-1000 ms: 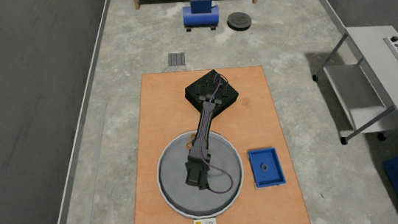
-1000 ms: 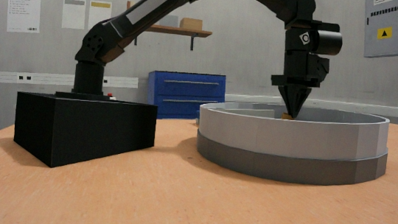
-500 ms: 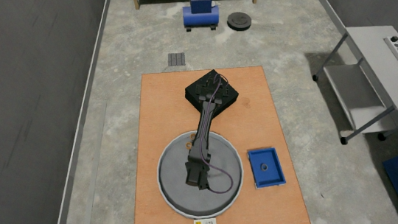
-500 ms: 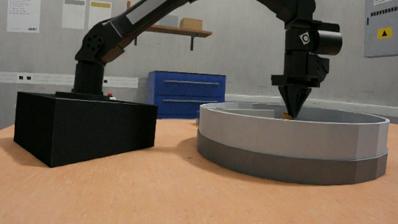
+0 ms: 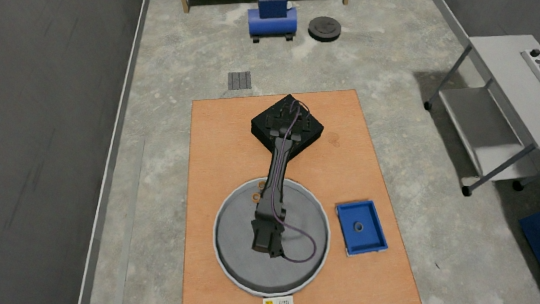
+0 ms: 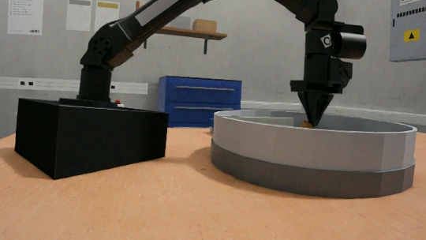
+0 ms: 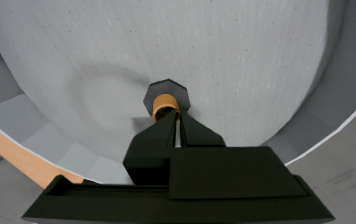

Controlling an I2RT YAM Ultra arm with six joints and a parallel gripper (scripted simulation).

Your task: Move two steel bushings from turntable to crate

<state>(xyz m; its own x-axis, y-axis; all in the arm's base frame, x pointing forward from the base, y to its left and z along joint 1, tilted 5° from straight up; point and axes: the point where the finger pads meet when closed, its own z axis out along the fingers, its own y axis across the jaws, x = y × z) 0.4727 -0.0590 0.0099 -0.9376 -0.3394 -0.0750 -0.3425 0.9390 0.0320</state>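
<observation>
Right now the grey turntable is 1 cm behind my hand, 1 cm to the left of it and 4 cm below it. From my hand the other things lie so: blue crate: 6 cm behind, 36 cm to the left, 6 cm below.
</observation>
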